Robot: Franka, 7 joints.
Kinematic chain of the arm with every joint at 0, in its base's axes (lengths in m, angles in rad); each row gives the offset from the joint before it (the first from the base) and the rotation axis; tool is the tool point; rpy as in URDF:
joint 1: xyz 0 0 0.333 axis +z
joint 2: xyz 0 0 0 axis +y
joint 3: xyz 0 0 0.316 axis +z
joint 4: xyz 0.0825 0 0 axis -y
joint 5: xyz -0.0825 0 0.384 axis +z
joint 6: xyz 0 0 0 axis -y
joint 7: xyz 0.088 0 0 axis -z
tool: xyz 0 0 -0.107 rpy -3.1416 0 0
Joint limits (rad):
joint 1: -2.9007..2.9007
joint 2: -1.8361..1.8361
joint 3: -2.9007..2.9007
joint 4: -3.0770..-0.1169
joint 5: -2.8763..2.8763
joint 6: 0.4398..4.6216
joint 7: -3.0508..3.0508
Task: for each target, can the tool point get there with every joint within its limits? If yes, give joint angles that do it. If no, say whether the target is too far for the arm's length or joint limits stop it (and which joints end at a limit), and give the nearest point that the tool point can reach.
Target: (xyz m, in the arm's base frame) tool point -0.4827 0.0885 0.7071
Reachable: yes | joints -2.0826 1.4493 -2.3452 -2.0591 2.1761 1.7585 -0.6262
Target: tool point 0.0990 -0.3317 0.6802
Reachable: yes | joints 0.1097 -1.4379 -0.8340 -2.4049 1.4417 2.2173 1.8537
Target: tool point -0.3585 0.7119 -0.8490
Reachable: no: too far | nearest point -0.2350 0.4666 -0.3039 | short by 0.610 m
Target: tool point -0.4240 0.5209 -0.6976
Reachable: no: too far | nearest point -0.3158 0.3880 -0.3145 | short by 0.420 m
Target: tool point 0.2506 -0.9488 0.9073
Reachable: no: too far | nearest point 0.1891 -0.7159 0.7663 | short by 0.279 m
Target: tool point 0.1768 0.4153 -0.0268
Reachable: yes | joints 1.5444 1.2171 -0.3738 -1.5700 0.1680 1.2026 -0.9745
